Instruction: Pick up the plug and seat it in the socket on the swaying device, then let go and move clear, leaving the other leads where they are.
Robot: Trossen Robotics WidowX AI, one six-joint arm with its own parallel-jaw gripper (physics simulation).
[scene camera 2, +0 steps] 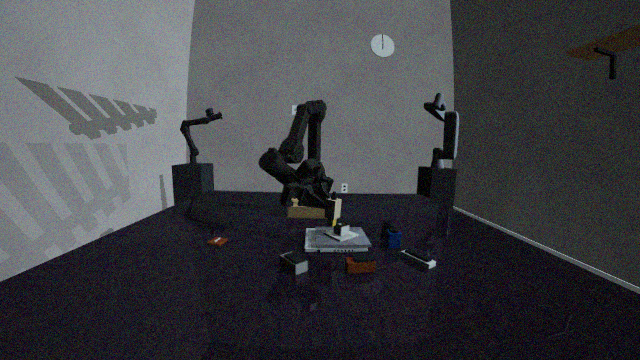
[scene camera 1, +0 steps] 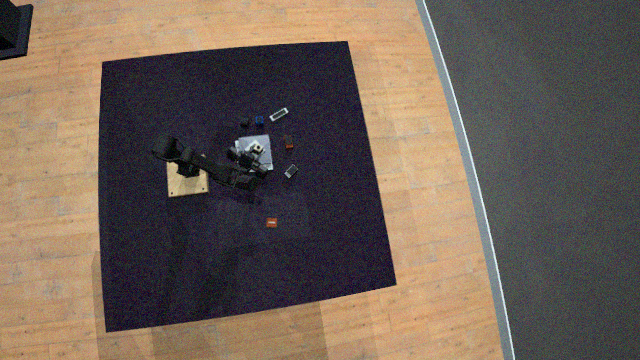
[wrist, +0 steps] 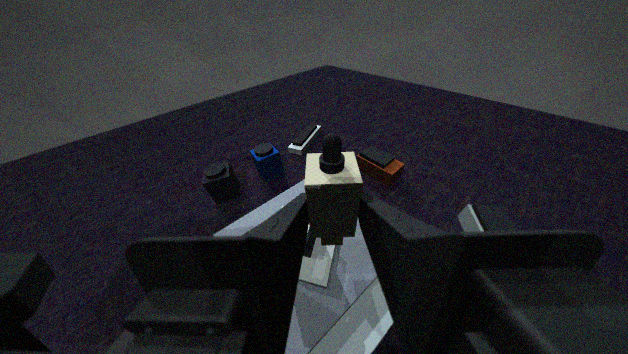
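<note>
The cream plug is upright, its black cable stub on top. Its yellow tip points down. My gripper is shut on the plug, over the device. The small socket block sits on a white plate on the device's grey top. In scene camera 2 the tip is close to the socket's upper left; whether they touch is unclear. The plug and fingers hide most of the socket in the wrist view.
Around the device lie a grey block, an orange block, a white bar, a blue block and a black block. An orange flat piece lies farther off.
</note>
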